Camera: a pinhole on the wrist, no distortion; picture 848 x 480 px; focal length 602.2 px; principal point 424.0 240.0 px. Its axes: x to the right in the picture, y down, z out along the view. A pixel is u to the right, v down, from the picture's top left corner.
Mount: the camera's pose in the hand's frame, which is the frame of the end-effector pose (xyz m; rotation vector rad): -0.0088 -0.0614 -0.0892 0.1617 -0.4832 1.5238
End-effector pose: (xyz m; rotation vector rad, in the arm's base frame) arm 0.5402 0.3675 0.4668 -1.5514 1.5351 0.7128
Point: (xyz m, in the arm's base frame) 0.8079 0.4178 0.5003
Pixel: 91.7 179.6
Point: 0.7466 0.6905 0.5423
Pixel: 469.0 418.3
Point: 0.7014 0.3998 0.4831
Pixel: 288.1 143.9
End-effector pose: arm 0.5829 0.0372 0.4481 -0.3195 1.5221 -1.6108
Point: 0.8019 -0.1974 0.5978
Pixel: 667.2 117.9
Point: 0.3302 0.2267 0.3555
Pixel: behind the camera
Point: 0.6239 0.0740 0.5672
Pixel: outside the picture
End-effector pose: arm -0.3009 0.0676 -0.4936 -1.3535 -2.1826 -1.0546
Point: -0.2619 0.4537 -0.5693
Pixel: outside the picture
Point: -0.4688 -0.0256 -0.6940
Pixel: 98.9 395.2
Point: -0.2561 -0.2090 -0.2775
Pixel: behind the camera
